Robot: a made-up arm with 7 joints.
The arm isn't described. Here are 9 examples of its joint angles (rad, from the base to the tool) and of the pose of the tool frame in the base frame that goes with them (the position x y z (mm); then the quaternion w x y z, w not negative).
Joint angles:
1: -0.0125 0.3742 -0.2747 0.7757 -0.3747 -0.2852 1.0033
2: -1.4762 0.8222 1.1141 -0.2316 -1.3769 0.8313 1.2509
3: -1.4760 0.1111 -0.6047 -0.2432 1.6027 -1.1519 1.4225
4: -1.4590 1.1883 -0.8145 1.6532 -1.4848 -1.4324 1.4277
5: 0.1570 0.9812 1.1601 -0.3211 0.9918 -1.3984 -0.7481
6: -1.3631 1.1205 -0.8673 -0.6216 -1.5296 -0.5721 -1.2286
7: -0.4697 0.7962 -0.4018 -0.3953 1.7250 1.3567 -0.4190
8: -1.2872 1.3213 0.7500 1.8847 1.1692 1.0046 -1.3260
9: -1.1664 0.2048 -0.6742 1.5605 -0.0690 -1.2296 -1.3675
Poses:
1: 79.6 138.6 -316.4 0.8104 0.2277 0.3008 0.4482
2: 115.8 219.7 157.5 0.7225 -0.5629 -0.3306 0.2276
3: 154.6 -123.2 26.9 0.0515 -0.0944 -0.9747 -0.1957
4: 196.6 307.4 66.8 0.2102 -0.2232 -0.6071 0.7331
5: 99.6 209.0 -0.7 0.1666 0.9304 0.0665 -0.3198
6: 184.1 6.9 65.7 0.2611 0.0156 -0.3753 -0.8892
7: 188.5 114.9 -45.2 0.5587 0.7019 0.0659 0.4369
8: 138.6 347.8 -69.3 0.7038 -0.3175 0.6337 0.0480
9: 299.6 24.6 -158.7 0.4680 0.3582 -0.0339 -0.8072
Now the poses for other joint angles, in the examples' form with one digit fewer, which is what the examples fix.
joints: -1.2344 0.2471 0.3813 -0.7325 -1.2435 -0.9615 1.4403
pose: 128 127 87 0.253 -0.922 -0.293 -0.018
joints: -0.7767 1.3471 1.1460 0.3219 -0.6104 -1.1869 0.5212
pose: 30 269 140 0.206 0.021 -0.918 0.338
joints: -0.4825 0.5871 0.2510 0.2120 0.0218 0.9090 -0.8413
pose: 229 213 -151 0.895 0.016 0.416 -0.161
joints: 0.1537 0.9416 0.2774 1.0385 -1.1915 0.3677 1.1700
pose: 2 343 -209 0.324 0.095 0.454 0.824
